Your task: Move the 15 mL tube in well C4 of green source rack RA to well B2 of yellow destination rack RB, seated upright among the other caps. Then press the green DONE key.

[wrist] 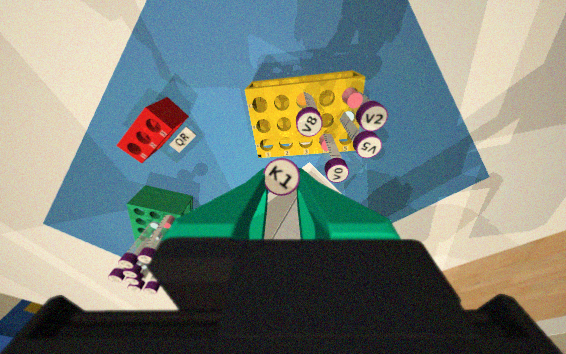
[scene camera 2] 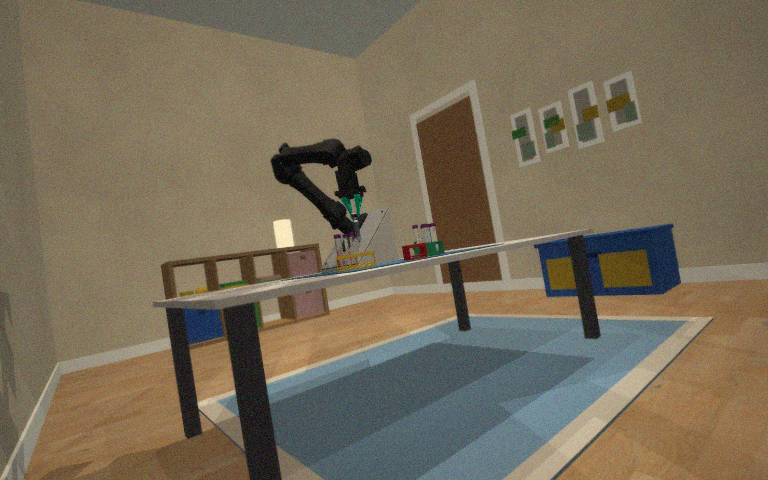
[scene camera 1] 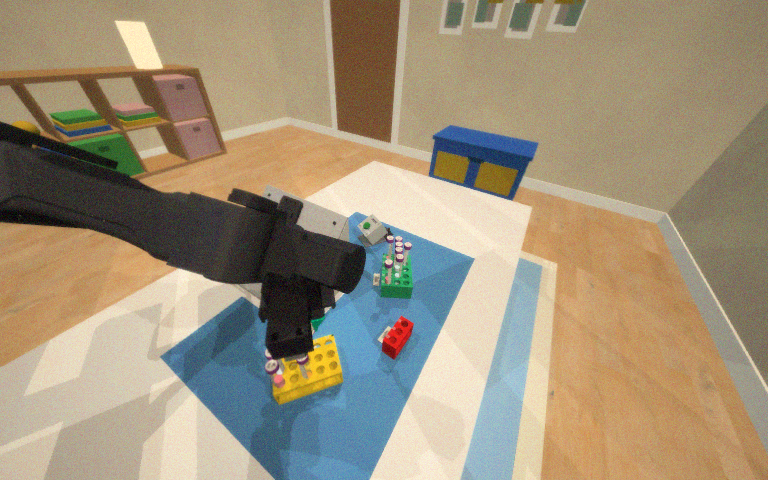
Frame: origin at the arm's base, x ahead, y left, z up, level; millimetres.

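Seen in the pictures: gripper, fingertip midpoint: [wrist: 282,176] [scene camera 2: 355,218]; arm's base, origin of the base link: [scene camera 2: 354,232].
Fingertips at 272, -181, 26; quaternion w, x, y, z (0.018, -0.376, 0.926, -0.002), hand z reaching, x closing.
Offsets run from my fingertips to a thing's top centre, as dx, dy, dz. "spot": to the spot under its first point. Level surfaces: height alone.
My gripper [scene camera 2: 355,213] [wrist: 282,176], with green fingers, is shut on a tube with a purple-ringed cap marked K1 {-17, +12, +23} [wrist: 281,172]. The tube [scene camera 2: 356,224] hangs upright, above and beside the yellow rack {-21, -11, -121} [scene camera 1: 314,386] [scene camera 2: 356,267] [wrist: 271,114]. In the wrist view, capped tubes V8 {spot: +0, -29, -46} [wrist: 309,121], V2 {spot: -31, -66, -46} [wrist: 372,116], V5 {spot: -49, -50, -46} [wrist: 367,144] and V0 {spot: -52, -16, -46} [wrist: 336,170] stand in that rack; well B2 looks empty. The green rack {+16, +320, -121} [scene camera 1: 396,291] [wrist: 160,200] holds several purple-capped tubes. The green DONE key {spot: -156, +430, -101} [scene camera 1: 367,225] is on a grey box. The arm hides the fingertips in scene camera 1.
A red three-hole rack {+110, +147, -121} [scene camera 1: 397,337] [scene camera 2: 410,254] [wrist: 167,114] stands on the blue mat {dz -172} [scene camera 1: 362,407], near a QR label {spot: +78, +149, -170} [wrist: 182,139]. A pale panel [scene camera 1: 322,217] [scene camera 2: 378,233] stands behind the arm.
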